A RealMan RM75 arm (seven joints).
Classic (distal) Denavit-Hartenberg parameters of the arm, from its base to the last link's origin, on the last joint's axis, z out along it. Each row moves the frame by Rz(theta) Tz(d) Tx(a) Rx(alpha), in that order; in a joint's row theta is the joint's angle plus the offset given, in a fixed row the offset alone. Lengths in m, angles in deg.
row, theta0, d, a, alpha
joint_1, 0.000, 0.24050, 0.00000, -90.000
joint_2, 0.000, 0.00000, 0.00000, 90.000
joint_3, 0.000, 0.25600, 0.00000, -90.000
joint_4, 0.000, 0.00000, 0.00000, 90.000
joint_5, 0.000, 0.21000, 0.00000, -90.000
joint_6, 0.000, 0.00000, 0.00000, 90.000
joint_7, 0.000, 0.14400, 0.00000, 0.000
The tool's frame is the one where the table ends.
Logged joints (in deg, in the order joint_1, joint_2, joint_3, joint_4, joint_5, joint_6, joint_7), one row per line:
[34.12 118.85 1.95 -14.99 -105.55 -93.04 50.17]
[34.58 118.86 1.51 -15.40 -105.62 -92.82 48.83]
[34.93 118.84 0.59 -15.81 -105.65 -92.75 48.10]
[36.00 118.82 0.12 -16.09 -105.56 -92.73 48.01]
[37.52 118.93 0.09 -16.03 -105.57 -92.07 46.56]
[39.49 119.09 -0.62 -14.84 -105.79 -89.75 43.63]
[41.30 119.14 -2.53 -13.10 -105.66 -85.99 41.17]
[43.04 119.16 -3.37 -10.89 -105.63 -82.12 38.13]
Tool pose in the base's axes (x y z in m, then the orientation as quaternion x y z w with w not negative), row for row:
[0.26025 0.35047 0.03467 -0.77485 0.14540 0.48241 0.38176]
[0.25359 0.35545 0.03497 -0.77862 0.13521 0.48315 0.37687]
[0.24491 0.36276 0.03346 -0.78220 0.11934 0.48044 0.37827]
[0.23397 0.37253 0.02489 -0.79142 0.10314 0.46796 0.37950]
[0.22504 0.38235 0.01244 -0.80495 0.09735 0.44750 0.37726]
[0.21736 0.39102 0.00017 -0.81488 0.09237 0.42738 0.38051]
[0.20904 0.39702 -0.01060 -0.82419 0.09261 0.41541 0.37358]
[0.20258 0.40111 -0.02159 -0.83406 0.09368 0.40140 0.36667]
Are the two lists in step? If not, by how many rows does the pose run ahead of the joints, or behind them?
The pose runs 2 rows ahead of the joints: the pose in row i belongs to the joints in row i + 2.
